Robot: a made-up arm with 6 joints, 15 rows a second.
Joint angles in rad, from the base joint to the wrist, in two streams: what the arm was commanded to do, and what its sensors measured. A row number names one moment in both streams.
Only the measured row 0 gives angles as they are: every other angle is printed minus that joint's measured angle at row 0.
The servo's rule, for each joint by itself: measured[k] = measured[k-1] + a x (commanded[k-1-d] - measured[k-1]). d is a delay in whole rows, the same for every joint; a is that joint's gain. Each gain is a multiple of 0.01, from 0.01 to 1. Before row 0 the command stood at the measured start. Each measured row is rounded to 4 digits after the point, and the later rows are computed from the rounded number. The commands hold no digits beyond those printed.
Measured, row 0: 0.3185, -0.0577, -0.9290, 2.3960, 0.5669, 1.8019
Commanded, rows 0 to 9: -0.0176, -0.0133, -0.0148, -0.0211, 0.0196, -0.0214; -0.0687, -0.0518, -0.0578, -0.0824, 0.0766, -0.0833; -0.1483, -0.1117, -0.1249, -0.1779, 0.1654, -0.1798; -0.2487, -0.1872, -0.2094, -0.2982, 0.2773, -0.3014; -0.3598, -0.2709, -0.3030, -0.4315, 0.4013, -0.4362; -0.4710, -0.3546, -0.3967, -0.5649, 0.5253, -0.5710; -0.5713, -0.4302, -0.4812, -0.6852, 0.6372, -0.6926; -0.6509, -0.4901, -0.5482, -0.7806, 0.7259, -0.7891; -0.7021, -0.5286, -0.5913, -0.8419, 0.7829, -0.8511; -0.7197, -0.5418, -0.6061, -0.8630, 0.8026, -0.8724
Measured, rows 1 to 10: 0.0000, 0.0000, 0.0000, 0.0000, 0.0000, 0.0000; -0.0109, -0.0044, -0.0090, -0.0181, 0.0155, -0.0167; -0.0467, -0.0200, -0.0388, -0.0734, 0.0638, -0.0686; -0.1097, -0.0503, -0.0913, -0.1633, 0.1441, -0.1553; -0.1959, -0.0955, -0.1633, -0.2793, 0.2493, -0.2693; -0.2975, -0.1534, -0.2485, -0.4102, 0.3694, -0.3995; -0.4051, -0.2198, -0.3389, -0.5432, 0.4926, -0.5333; -0.5081, -0.2892, -0.4257, -0.6653, 0.6068, -0.6576; -0.5966, -0.3555, -0.5004, -0.7645, 0.7009, -0.7602; -0.6620, -0.4126, -0.5558, -0.8311, 0.7657, -0.8311
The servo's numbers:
d 1
a 0.62 0.33 0.61 0.86 0.79 0.78

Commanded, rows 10 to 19: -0.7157, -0.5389, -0.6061, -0.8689, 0.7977, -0.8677; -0.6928, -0.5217, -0.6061, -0.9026, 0.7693, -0.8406; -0.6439, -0.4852, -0.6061, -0.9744, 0.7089, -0.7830; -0.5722, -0.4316, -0.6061, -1.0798, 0.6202, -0.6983; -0.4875, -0.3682, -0.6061, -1.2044, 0.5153, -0.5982; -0.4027, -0.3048, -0.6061, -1.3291, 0.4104, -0.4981; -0.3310, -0.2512, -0.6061, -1.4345, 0.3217, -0.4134; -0.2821, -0.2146, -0.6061, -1.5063, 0.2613, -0.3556; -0.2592, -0.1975, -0.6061, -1.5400, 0.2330, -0.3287; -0.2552, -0.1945, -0.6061, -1.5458, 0.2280, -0.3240
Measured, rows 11 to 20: -0.6978, -0.4552, -0.5865, -0.8585, 0.7949, -0.8633; -0.7089, -0.4828, -0.5985, -0.8674, 0.7971, -0.8667; -0.6989, -0.4956, -0.6031, -0.8977, 0.7751, -0.8463; -0.6648, -0.4922, -0.6049, -0.9637, 0.7228, -0.7969; -0.6074, -0.4722, -0.6056, -1.0635, 0.6417, -0.7200; -0.5331, -0.4379, -0.6059, -1.1847, 0.5418, -0.6250; -0.4523, -0.3940, -0.6060, -1.3089, 0.4380, -0.5260; -0.3771, -0.3469, -0.6061, -1.4169, 0.3461, -0.4382; -0.3182, -0.3032, -0.6061, -1.4938, 0.2791, -0.3738; -0.2816, -0.2683, -0.6061, -1.5335, 0.2427, -0.3386
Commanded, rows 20 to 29: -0.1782, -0.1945, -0.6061, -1.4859, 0.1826, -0.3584; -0.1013, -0.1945, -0.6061, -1.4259, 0.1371, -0.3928; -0.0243, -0.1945, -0.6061, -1.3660, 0.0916, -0.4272; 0.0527, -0.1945, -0.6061, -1.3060, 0.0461, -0.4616; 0.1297, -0.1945, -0.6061, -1.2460, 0.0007, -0.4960; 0.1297, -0.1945, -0.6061, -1.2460, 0.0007, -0.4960; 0.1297, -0.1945, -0.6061, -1.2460, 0.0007, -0.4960; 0.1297, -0.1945, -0.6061, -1.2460, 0.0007, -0.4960; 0.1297, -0.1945, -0.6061, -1.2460, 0.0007, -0.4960; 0.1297, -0.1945, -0.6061, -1.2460, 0.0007, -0.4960
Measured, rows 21 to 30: -0.2652, -0.2439, -0.6061, -1.5441, 0.2311, -0.3272; -0.2113, -0.2276, -0.6061, -1.4940, 0.1928, -0.3515; -0.1431, -0.2167, -0.6061, -1.4354, 0.1488, -0.3837; -0.0694, -0.2094, -0.6061, -1.3757, 0.1036, -0.4176; 0.0063, -0.2045, -0.6061, -1.3158, 0.0582, -0.4519; 0.0828, -0.2012, -0.6061, -1.2558, 0.0128, -0.4863; 0.1119, -0.1990, -0.6061, -1.2474, 0.0032, -0.4939; 0.1229, -0.1975, -0.6061, -1.2462, 0.0012, -0.4955; 0.1271, -0.1965, -0.6061, -1.2460, 0.0008, -0.4959; 0.1287, -0.1958, -0.6061, -1.2460, 0.0007, -0.4960
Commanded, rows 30 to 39: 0.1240, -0.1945, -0.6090, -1.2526, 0.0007, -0.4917; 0.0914, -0.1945, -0.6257, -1.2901, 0.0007, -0.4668; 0.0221, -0.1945, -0.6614, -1.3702, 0.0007, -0.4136; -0.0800, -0.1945, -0.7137, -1.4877, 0.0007, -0.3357; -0.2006, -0.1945, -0.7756, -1.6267, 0.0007, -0.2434; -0.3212, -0.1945, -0.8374, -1.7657, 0.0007, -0.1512; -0.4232, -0.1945, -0.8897, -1.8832, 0.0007, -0.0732; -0.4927, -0.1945, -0.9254, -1.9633, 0.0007, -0.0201; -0.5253, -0.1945, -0.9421, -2.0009, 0.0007, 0.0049; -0.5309, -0.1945, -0.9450, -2.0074, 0.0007, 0.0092
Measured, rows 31 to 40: 0.1293, -0.1954, -0.6061, -1.2460, 0.0007, -0.4960; 0.1260, -0.1951, -0.6079, -1.2517, 0.0007, -0.4926; 0.1045, -0.1949, -0.6188, -1.2847, 0.0007, -0.4725; 0.0534, -0.1948, -0.6448, -1.3582, 0.0007, -0.4266; -0.0293, -0.1947, -0.6868, -1.4696, 0.0007, -0.3557; -0.1355, -0.1946, -0.7410, -1.6047, 0.0007, -0.2681; -0.2506, -0.1946, -0.7998, -1.7432, 0.0007, -0.1769; -0.3576, -0.1946, -0.8546, -1.8636, 0.0007, -0.0960; -0.4414, -0.1946, -0.8978, -1.9493, 0.0007, -0.0368; -0.4934, -0.1946, -0.9248, -1.9937, 0.0007, -0.0043
